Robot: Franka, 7 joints.
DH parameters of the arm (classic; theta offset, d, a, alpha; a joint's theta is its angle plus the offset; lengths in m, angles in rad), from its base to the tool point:
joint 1: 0 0.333 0 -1.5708
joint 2: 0 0 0 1.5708
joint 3: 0 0.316 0.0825 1.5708
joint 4: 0 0 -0.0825 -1.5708
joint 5: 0 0.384 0 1.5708
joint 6: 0 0 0.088 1.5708
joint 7: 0 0.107 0 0
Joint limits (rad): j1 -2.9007..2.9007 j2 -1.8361..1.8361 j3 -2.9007..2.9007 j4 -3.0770..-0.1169 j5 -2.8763..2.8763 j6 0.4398..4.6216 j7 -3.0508..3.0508
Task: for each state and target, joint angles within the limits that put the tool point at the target. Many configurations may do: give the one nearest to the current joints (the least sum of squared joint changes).
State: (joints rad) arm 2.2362 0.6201 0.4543 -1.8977 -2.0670 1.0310 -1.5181
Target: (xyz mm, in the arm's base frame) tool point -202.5 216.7 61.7
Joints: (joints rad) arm 2.2181 0.8049 0.4159 -2.6341 -1.8237 0.9873 -1.5181
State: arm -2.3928 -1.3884 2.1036 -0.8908 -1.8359 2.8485 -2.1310
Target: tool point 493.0 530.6 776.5
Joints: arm -2.0515 -0.8277 2.0615 -0.4438 -1.7988 2.7414 -2.1310
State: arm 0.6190 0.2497 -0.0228 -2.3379 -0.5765 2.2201 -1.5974
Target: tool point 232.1 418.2 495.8
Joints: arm 0.8760 -0.3087 0.2168 -2.2928 -0.5583 2.1834 -1.5974
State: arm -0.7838 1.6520 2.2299 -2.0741 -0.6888 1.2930 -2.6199
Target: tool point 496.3 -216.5 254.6
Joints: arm -1.5518 1.8361 1.7450 -1.7402 -0.8367 1.0468 -2.6199
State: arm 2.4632 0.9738 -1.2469 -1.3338 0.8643 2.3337 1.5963
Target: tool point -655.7 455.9 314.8
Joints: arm 2.9007 0.9851 -0.6386 -1.0907 0.8964 2.2217 1.5963
